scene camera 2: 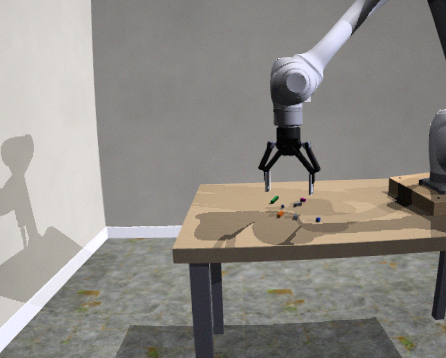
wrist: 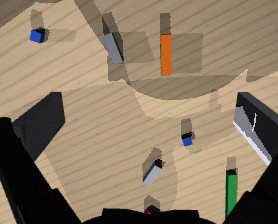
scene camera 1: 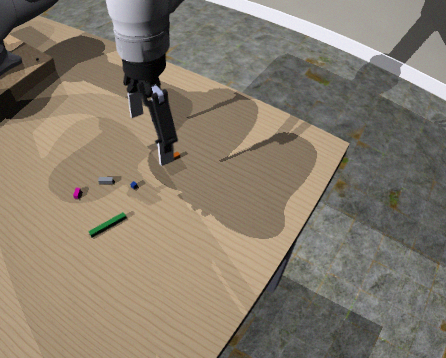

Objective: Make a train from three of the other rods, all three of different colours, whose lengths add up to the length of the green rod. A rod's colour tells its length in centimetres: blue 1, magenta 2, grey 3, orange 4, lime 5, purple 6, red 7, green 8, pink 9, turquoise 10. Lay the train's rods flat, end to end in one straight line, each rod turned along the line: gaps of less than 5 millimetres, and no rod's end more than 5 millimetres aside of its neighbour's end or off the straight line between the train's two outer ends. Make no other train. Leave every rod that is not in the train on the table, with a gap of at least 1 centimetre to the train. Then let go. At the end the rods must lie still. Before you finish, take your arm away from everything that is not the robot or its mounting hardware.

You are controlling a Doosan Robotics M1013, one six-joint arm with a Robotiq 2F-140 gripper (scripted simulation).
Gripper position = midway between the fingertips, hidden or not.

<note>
In view: my gripper (scene camera 1: 150, 137).
My gripper also shows in scene camera 2 (scene camera 2: 288, 192) and in the wrist view (wrist: 148, 107).
</note>
